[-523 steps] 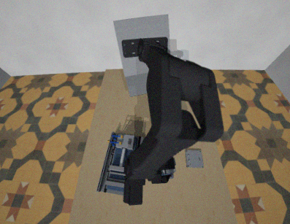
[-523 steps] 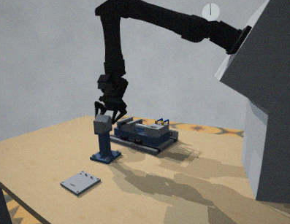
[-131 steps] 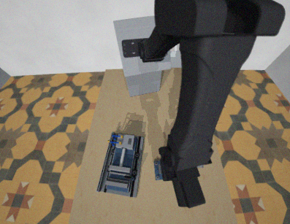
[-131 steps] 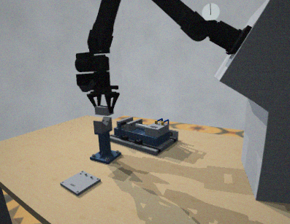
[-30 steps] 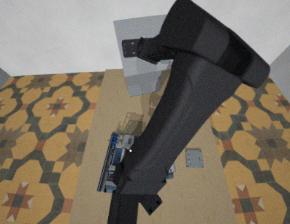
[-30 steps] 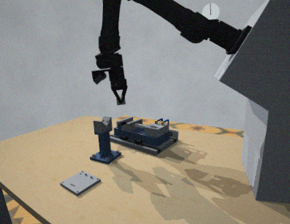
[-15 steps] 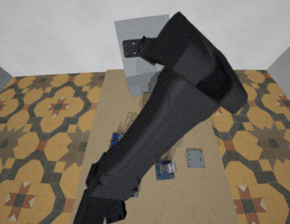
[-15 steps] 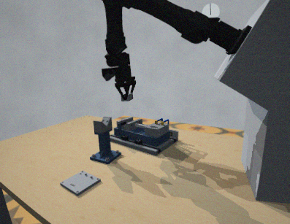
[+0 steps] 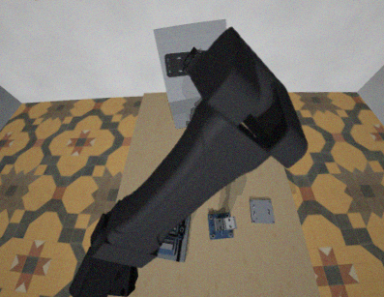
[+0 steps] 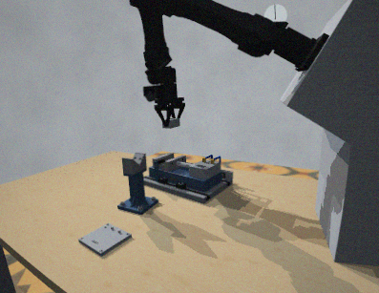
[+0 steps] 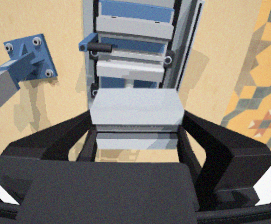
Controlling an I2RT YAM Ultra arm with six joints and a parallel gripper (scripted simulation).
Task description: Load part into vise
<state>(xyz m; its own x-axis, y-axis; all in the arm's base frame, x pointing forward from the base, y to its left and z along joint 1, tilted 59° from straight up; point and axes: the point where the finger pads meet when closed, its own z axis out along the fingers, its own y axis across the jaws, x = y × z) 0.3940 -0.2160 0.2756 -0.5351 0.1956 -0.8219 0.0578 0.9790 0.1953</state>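
Right now my hand is 150 mm above the moving jaw, 20 mm past it and 10 mm to the right of it. Also, from my hand: fixed jaw 150 mm below, 40 mm ahead; then part 10 mm above; then work stop 140 mm below, 50 mm to the left, 20 mm ahead.
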